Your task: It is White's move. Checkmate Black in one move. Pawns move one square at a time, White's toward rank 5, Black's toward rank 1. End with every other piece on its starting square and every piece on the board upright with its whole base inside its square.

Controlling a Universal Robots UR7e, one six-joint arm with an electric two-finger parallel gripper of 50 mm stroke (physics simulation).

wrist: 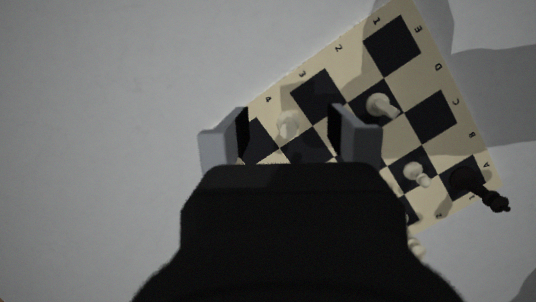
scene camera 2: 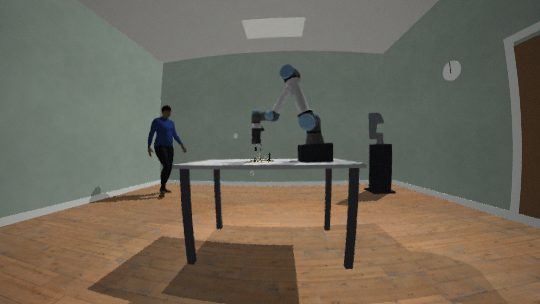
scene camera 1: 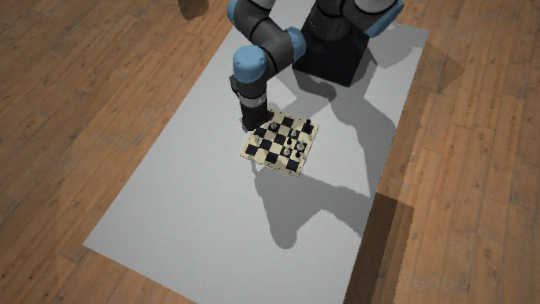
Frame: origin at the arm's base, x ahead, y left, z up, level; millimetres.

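Where they show: gripper, fingertip midpoint: (wrist: 287, 121) (scene camera 2: 258, 151) (scene camera 1: 252, 125); arm's base, origin of the base link: (scene camera 2: 314, 143) (scene camera 1: 329, 23).
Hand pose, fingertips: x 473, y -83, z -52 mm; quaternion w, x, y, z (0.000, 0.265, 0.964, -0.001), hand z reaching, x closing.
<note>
Each offset is from my fingertips to the top centre of the thing. Level surfaces: height alone.
My gripper (scene camera 2: 257, 148) (wrist: 287, 121) is open and empty, above the e4 square of the chessboard @[30 mm back, 88 mm left, 80 mm down] (scene camera 1: 271, 157) (wrist: 431, 116). A white piece @[9 mm ahead, 16 mm left, 46 mm down] (wrist: 288, 122) stands upright on e4, below and between the open fingers in the wrist view. A white piece @[69 mm back, 45 mm left, 40 mm down] (scene camera 1: 273, 126) (wrist: 378, 105) stands on d2, a white pawn @[70 mm back, 123 mm left, 48 mm down] (scene camera 1: 295, 134) (wrist: 414, 171) on b2 and a tall black piece @[109 mm back, 159 mm left, 16 mm down] (scene camera 1: 308, 126) (wrist: 465, 177) on a1. In scene camera 1, a black piece @[33 mm back, 122 mm left, 48 mm down] (scene camera 1: 289, 141) and a white piece @[32 mm back, 166 mm left, 16 mm down] (scene camera 1: 300, 146) stand close together with others. The gripper body hides part of the board in the wrist view.
The board lies on the grey table @[86 mm down] (scene camera 1: 200, 200) (scene camera 2: 225, 165), in front of the arm's black base (scene camera 1: 330, 60) (scene camera 2: 315, 152). Several pieces crowd the board's a-file side. A person in blue (scene camera 2: 164, 132) stands behind the table at the left.
</note>
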